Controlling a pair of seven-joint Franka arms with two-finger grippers.
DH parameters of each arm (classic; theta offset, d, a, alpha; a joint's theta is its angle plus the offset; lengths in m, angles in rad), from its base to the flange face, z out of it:
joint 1: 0 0.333 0 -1.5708
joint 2: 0 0 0 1.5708
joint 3: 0 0.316 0.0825 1.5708
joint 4: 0 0 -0.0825 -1.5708
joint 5: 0 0.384 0 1.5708
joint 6: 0 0 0.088 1.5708
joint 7: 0 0.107 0 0
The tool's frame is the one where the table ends.
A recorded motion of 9 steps. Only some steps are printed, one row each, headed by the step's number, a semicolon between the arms.
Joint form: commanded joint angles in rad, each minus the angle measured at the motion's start. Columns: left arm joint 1, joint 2, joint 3, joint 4, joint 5, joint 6, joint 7; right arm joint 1, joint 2, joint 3, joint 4, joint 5, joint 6, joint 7.
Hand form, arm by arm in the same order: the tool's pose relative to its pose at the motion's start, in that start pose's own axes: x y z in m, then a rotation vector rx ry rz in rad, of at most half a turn. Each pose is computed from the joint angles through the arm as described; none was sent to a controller.
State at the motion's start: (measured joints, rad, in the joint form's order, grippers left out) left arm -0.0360 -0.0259 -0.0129 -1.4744 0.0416 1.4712 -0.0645; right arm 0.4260 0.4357 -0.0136 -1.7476 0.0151 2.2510 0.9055
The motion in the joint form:
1: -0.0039 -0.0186 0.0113 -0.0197 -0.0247 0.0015 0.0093; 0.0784 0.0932 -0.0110 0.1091 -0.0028 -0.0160 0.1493
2: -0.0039 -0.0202 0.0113 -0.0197 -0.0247 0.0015 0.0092; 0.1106 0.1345 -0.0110 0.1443 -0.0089 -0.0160 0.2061
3: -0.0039 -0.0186 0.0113 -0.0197 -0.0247 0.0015 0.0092; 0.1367 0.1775 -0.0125 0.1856 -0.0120 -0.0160 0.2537
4: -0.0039 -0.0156 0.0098 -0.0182 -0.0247 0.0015 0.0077; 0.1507 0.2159 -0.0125 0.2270 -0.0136 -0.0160 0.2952
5: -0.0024 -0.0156 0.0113 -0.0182 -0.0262 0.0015 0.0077; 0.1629 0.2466 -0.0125 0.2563 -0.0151 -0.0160 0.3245
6: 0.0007 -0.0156 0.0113 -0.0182 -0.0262 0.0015 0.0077; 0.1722 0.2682 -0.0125 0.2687 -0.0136 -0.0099 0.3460
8: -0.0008 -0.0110 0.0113 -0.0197 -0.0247 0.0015 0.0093; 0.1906 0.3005 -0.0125 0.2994 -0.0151 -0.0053 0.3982
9: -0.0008 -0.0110 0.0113 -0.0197 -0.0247 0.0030 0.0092; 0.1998 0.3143 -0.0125 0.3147 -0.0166 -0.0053 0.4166
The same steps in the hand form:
1: -0.0056 -0.0016 -0.0010 -0.0246 -0.0013 0.0044; -0.0241 -0.0466 0.0165 -0.0023 0.0033 0.0776
2: -0.0062 -0.0017 -0.0018 -0.0247 0.0003 0.0042; -0.0392 -0.0645 0.0295 -0.0092 0.0034 0.0980
3: -0.0056 -0.0016 -0.0010 -0.0246 -0.0013 0.0043; -0.0501 -0.0805 0.0413 -0.0116 0.0052 0.1182
4: -0.0047 -0.0007 -0.0001 -0.0245 -0.0028 0.0043; -0.0549 -0.0926 0.0502 -0.0092 0.0078 0.1440
5: -0.0046 -0.0021 0.0000 -0.0260 -0.0029 0.0015; -0.0602 -0.1014 0.0592 -0.0107 0.0083 0.1597
6: -0.0046 -0.0038 0.0001 -0.0259 -0.0030 -0.0016; -0.0654 -0.1062 0.0686 -0.0128 0.0060 0.1725
8: -0.0031 -0.0029 0.0032 -0.0241 -0.0090 0.0015; -0.0749 -0.1173 0.0779 -0.0099 0.0080 0.2048
9: -0.0029 -0.0029 0.0031 -0.0242 -0.0075 0.0014; -0.0798 -0.1227 0.0812 -0.0086 0.0095 0.2128

